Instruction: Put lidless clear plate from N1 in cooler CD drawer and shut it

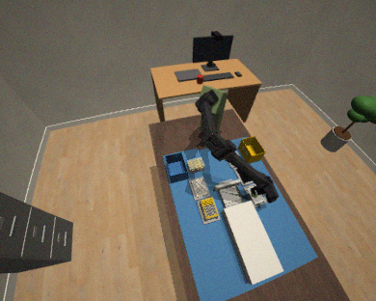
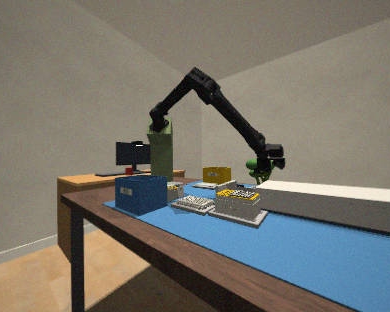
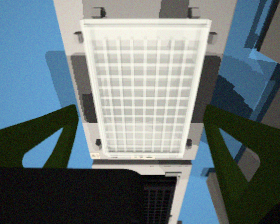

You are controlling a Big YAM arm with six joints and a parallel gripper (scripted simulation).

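Right now the clear plate is 1 cm behind my hand and 3 cm below it. From my hand the other things lie so: black plate (17 cm behind, 6 cm to the left, 3 cm below); cooler drawer (9 cm behind, 17 cm to the right, 2 cm below); grey work nest (1 cm behind, 4 cm below).
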